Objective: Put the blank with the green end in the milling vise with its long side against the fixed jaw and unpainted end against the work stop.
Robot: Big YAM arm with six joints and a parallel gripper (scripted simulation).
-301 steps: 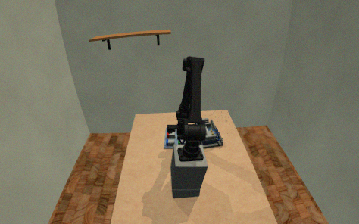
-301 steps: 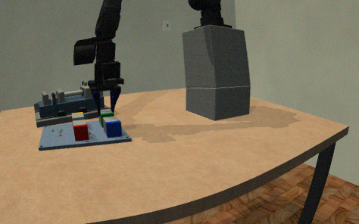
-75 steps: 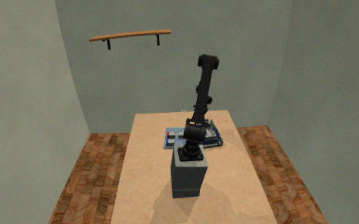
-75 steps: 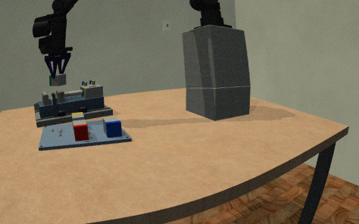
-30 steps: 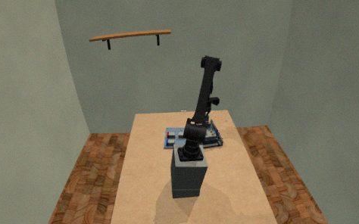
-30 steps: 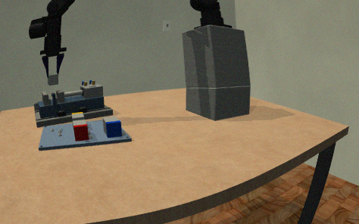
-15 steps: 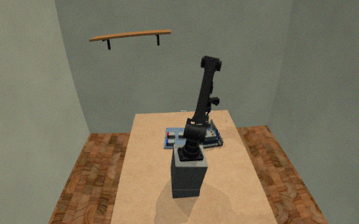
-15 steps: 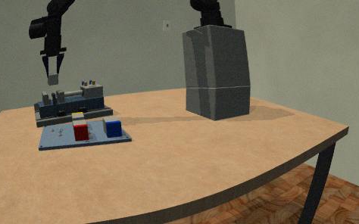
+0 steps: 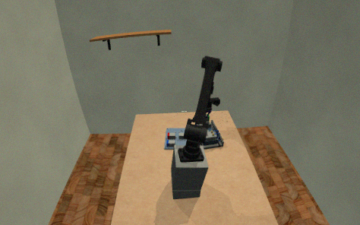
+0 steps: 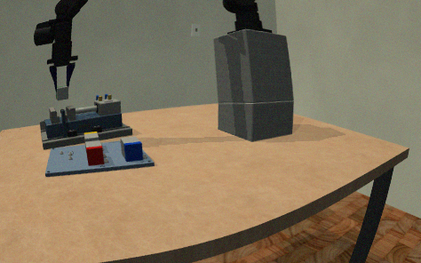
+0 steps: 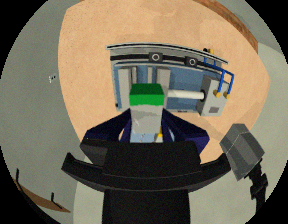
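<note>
Now: the green-ended blank 20 mm below my hand. The rest, counted from my hand: yellow-ended blank: 50 mm behind, 190 mm to the left, 130 mm below; then milling vise: 60 mm behind, 10 mm to the left, 120 mm below; then fixed jaw: 40 mm ahead, 80 mm below.
</note>
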